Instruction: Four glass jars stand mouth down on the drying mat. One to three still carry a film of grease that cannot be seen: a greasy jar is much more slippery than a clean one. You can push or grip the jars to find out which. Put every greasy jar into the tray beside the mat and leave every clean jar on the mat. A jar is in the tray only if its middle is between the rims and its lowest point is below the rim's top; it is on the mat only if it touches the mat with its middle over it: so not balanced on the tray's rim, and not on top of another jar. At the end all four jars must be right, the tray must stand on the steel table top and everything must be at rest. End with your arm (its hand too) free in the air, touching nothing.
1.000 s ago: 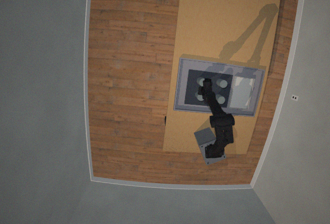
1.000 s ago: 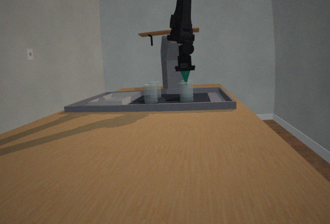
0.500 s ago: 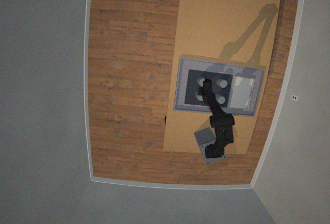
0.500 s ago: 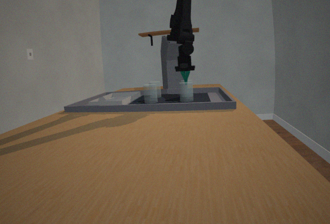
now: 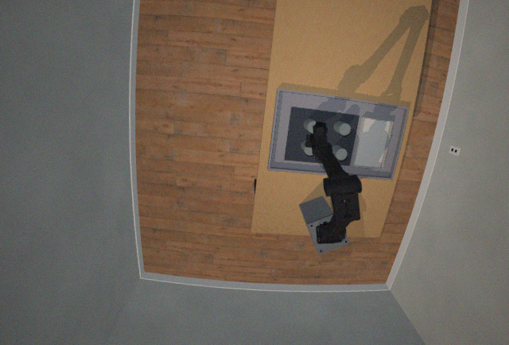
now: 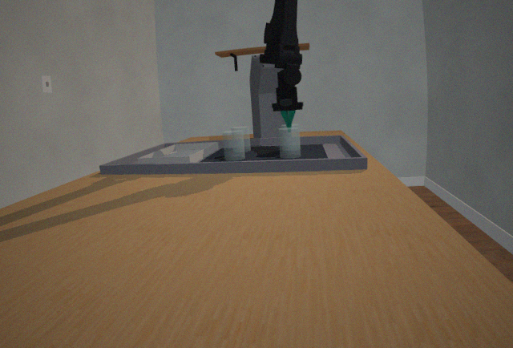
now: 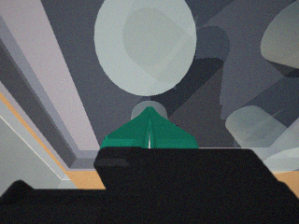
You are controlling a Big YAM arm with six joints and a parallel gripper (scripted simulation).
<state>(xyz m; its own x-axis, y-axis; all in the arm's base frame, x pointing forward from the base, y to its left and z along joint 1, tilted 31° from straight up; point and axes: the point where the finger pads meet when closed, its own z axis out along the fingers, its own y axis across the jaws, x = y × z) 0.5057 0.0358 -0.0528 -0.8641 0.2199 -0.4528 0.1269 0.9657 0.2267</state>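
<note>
My gripper is now 20 mm past the dark drying mat, 80 mm to the left of it and 80 mm above it. Round my hand: pale tray: 60 mm behind, 400 mm to the right, 70 mm below; then rimmed steel table top: 20 mm behind, 190 mm to the right, 80 mm below.
</note>
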